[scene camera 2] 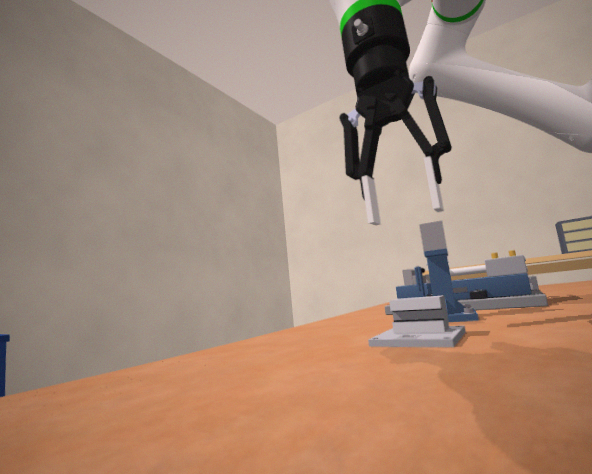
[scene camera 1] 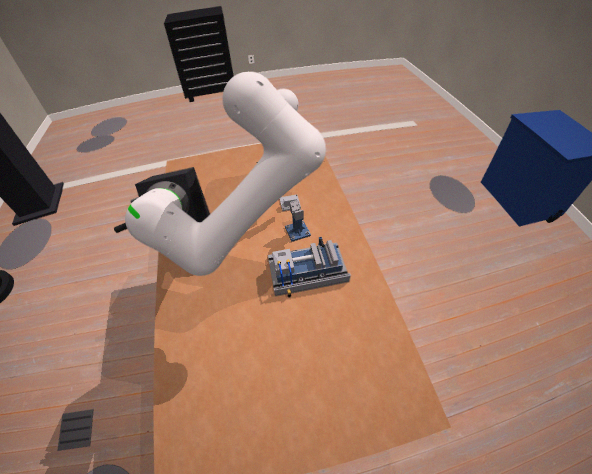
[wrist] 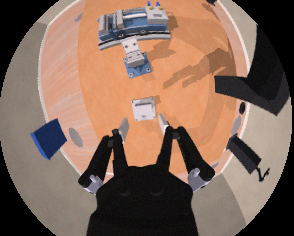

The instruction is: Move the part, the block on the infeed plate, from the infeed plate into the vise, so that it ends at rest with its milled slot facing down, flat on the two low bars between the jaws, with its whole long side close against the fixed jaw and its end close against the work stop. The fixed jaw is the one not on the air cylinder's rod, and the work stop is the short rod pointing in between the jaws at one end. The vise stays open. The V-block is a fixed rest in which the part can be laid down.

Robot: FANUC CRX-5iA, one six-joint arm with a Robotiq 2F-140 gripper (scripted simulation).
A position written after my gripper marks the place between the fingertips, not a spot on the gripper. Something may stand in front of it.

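Note:
An air cylinder (scene camera 2: 511, 265) is visible. A vise base (scene camera 2: 518, 284) (scene camera 1: 306, 265) is in the scene as well, and so is my gripper (scene camera 2: 405, 217) (wrist: 143, 120).

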